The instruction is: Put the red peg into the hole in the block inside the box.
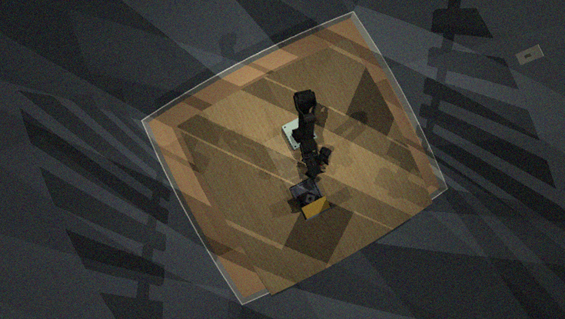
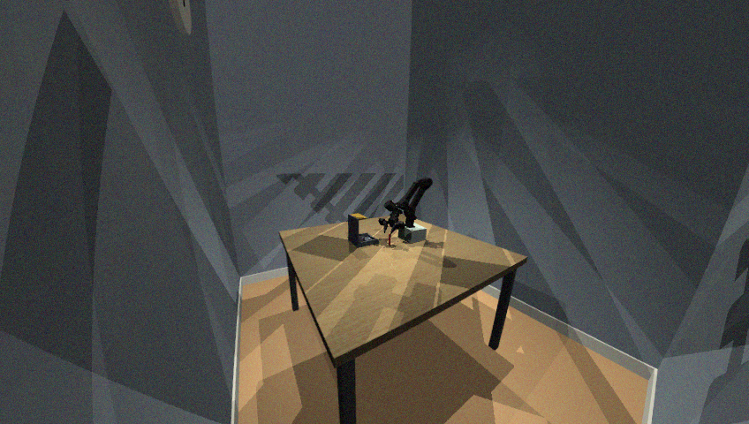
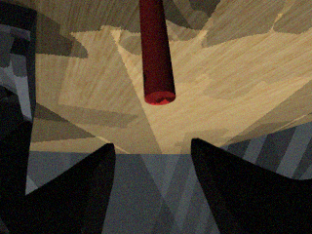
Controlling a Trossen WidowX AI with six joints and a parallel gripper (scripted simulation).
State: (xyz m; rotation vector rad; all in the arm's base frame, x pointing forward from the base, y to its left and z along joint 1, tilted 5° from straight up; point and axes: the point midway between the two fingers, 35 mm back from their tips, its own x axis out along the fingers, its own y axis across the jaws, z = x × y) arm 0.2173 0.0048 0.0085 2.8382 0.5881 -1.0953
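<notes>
My gripper tip is 30 mm past the red peg, 10 mm to the left of it and 60 mm above it. Also, from my gripper tip: yellow roof 120 mm ahead, 180 mm to the right, 100 mm above.
</notes>
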